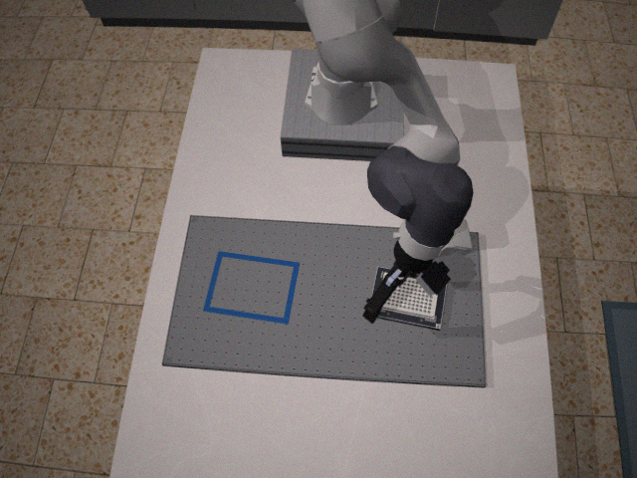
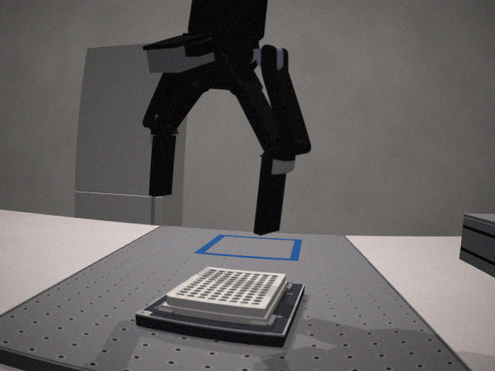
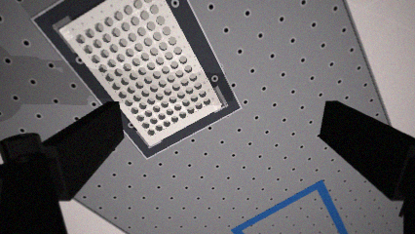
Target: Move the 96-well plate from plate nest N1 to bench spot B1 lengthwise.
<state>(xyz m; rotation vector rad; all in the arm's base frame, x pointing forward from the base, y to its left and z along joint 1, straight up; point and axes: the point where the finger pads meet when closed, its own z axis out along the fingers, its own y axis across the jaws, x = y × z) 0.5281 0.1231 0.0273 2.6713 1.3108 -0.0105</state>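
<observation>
The white 96-well plate is 80 mm below my hand, 50 mm to the left of it and 30 mm behind it. Also, from my hand: black plate nest: 90 mm below, 50 mm to the left, 30 mm behind.
</observation>
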